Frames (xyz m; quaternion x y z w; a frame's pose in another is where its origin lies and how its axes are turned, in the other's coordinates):
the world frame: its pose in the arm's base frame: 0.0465 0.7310 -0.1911 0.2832 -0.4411 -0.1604 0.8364
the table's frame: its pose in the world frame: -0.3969 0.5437 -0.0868 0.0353 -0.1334 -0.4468 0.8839
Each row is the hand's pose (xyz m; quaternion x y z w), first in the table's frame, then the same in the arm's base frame.
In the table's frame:
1: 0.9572 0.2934 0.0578 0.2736 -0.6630 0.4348 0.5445
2: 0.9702 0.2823 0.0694 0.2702 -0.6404 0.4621 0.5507
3: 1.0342 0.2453 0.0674 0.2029 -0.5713 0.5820 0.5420
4: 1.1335 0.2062 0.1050 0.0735 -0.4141 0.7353 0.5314
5: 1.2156 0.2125 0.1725 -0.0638 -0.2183 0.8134 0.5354
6: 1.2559 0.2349 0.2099 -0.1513 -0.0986 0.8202 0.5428
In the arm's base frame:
1: 0.0654 0.4399 0.1121 -0.1101 -0.9494 -0.2303 0.1829
2: 0.0529 0.4253 0.1045 -0.1076 -0.9489 -0.2083 0.2114
3: 0.0522 0.3619 0.0664 -0.1603 -0.9226 -0.1260 0.3276
4: 0.0181 0.2582 0.0368 -0.2164 -0.8247 -0.0061 0.5225
5: -0.0330 0.1677 0.0599 -0.2213 -0.6707 0.0755 0.7039
6: -0.0564 0.1228 0.0910 -0.2085 -0.5579 0.0968 0.7974

